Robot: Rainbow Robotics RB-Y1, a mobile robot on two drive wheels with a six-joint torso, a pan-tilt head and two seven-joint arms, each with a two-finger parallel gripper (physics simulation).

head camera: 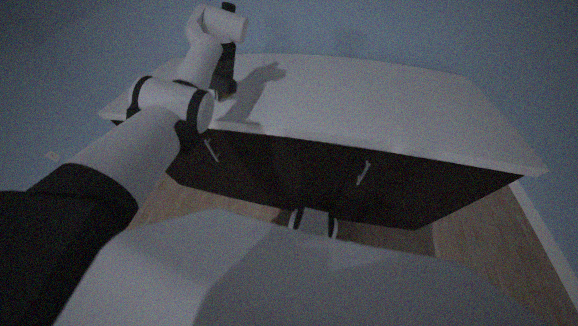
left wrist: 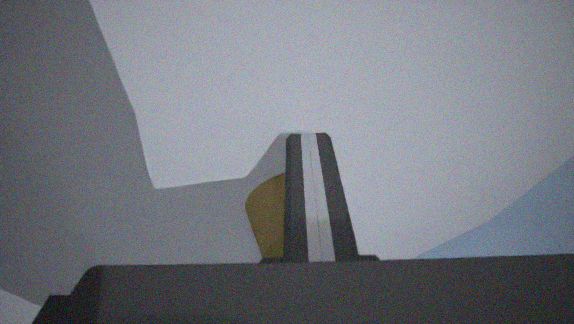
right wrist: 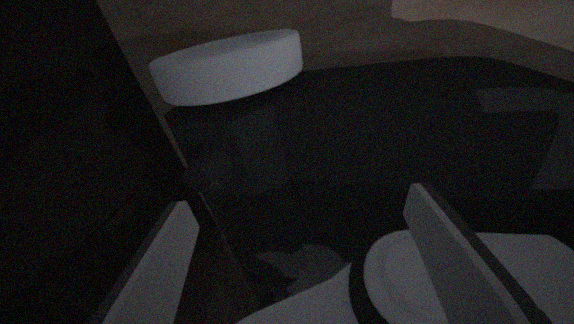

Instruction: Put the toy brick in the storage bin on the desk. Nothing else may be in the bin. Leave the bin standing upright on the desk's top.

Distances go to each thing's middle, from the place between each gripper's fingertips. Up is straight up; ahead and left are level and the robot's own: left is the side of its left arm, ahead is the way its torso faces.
Labels:
The yellowish toy brick [left wrist: 264,207] lies 50 mm ahead of my left hand.
I see the yellowish toy brick 46 cm ahead of my right hand, 66 cm to the left of it and 59 cm above it.

